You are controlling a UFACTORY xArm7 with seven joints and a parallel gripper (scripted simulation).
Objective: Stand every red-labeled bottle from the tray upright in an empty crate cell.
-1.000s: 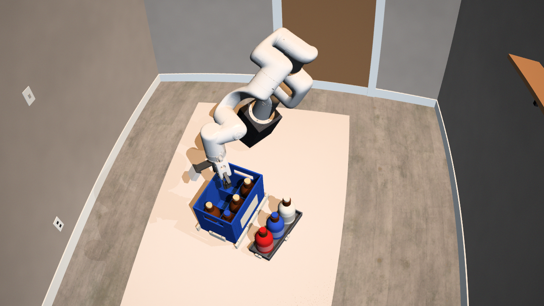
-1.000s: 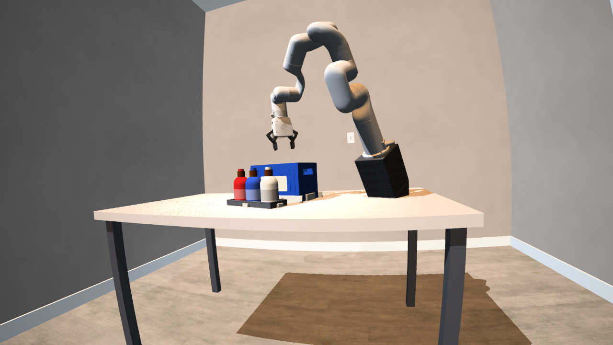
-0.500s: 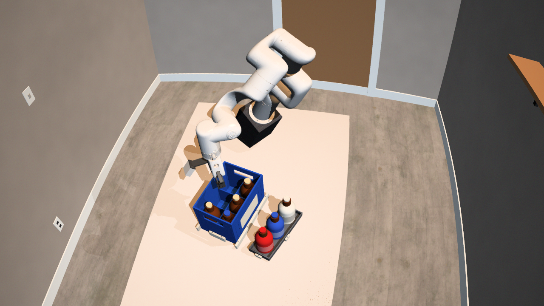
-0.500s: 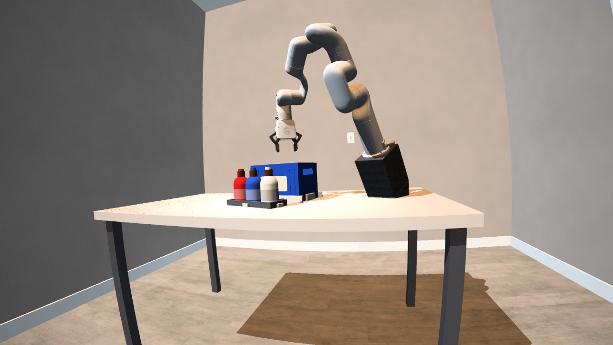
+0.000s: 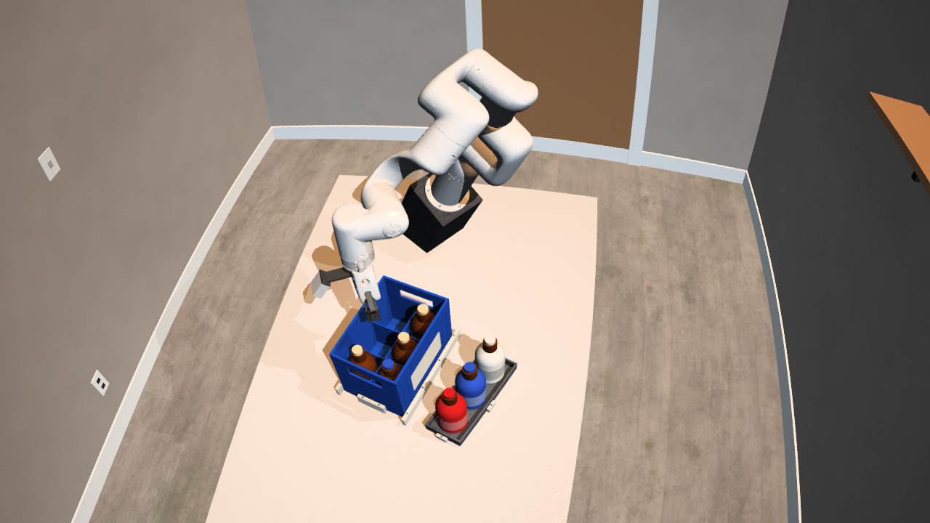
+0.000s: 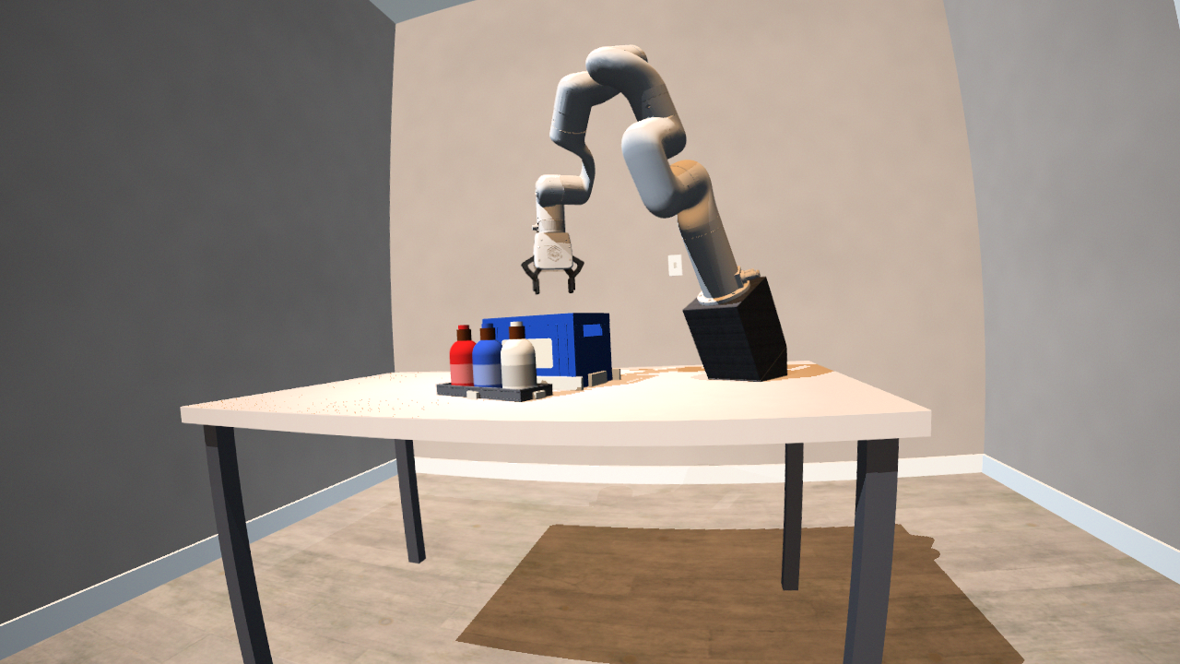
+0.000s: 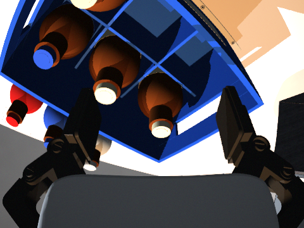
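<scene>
Now: hand 110 mm short of the red-labeled bottle, 240 mm to the right of it and 160 mm above it. The rest, counted from my hand: white-labeled bottle 60 mm behind, 270 mm to the left, 160 mm below; then blue-labeled bottle 30 mm ahead, 260 mm to the left, 160 mm below; then blue crate 40 mm to the left, 160 mm below.
</scene>
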